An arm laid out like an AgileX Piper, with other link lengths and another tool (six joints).
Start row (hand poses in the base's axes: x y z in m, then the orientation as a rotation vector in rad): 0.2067, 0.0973, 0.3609, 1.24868, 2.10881, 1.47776
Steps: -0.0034, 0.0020, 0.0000, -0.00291, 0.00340, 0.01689; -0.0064, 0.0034, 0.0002, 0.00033, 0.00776, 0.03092; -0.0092, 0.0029, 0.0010, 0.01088, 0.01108, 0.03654; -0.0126, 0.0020, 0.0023, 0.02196, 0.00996, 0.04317; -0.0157, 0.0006, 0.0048, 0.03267, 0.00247, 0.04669; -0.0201, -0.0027, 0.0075, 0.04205, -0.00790, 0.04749; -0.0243, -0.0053, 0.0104, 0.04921, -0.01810, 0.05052; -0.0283, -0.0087, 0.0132, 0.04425, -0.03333, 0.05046; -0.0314, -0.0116, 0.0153, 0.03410, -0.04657, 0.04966; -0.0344, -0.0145, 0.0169, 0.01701, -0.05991, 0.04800; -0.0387, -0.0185, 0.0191, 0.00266, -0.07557, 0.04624; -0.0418, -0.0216, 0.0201, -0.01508, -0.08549, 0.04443; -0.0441, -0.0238, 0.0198, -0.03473, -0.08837, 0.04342; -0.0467, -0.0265, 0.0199, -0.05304, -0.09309, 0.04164; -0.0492, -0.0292, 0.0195, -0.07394, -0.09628, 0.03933; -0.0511, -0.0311, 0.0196, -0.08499, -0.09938, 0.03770; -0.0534, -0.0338, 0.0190, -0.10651, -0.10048, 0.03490
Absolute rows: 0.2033, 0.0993, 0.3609, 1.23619, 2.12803, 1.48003; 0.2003, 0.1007, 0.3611, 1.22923, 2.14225, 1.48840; 0.1975, 0.1002, 0.3619, 1.23125, 2.14449, 1.50276; 0.1941, 0.0993, 0.3632, 1.22807, 2.14447, 1.51964; 0.1910, 0.0979, 0.3657, 1.22112, 2.13755, 1.53679; 0.1866, 0.0946, 0.3684, 1.21323, 2.12684, 1.55197; 0.1824, 0.0920, 0.3713, 1.20271, 2.11934, 1.56519; 0.1784, 0.0886, 0.3741, 1.18586, 2.11181, 1.56351; 0.1753, 0.0857, 0.3762, 1.16999, 2.10748, 1.55449; 0.1723, 0.0828, 0.3778, 1.15252, 2.10563, 1.53659; 0.1680, 0.0788, 0.3800, 1.13384, 2.10065, 1.52272; 0.1649, 0.0757, 0.3810, 1.11977, 2.10090, 1.50306; 0.1626, 0.0735, 0.3807, 1.11121, 2.10724, 1.47941; 0.1600, 0.0708, 0.3808, 1.10196, 2.11084, 1.45766; 0.1575, 0.0681, 0.3804, 1.09374, 2.11594, 1.43213; 0.1556, 0.0662, 0.3805, 1.08837, 2.11725, 1.41890; 0.1533, 0.0635, 0.3799, 1.08228, 2.12320, 1.39187
